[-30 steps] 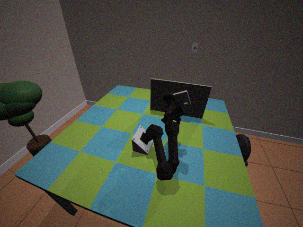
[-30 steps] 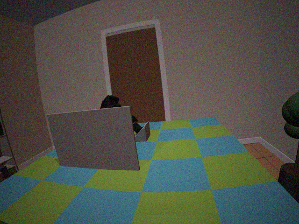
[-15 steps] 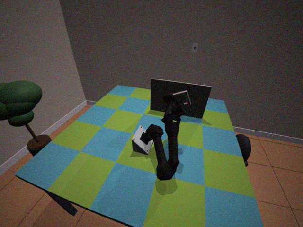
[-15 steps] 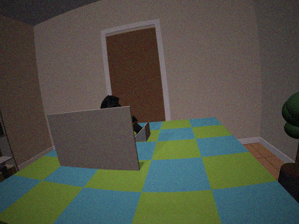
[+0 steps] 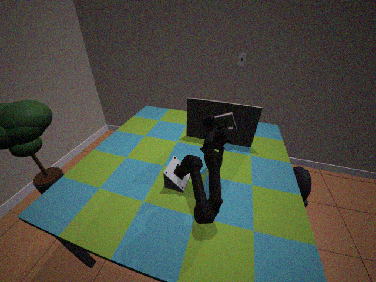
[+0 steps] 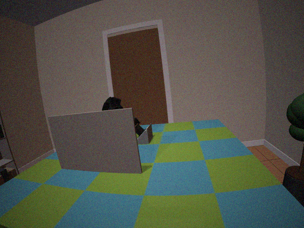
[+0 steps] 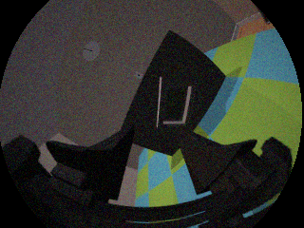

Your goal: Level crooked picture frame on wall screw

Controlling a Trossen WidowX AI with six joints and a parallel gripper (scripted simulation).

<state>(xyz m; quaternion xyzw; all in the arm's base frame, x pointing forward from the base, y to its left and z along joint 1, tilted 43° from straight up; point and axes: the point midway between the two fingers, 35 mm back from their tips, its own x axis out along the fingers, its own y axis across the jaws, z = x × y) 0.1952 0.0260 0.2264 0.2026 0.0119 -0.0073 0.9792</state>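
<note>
Right now the picture frame is 19 cm ahead of my gripper tip, 9 cm below it and 3 cm to the right of it.
</note>
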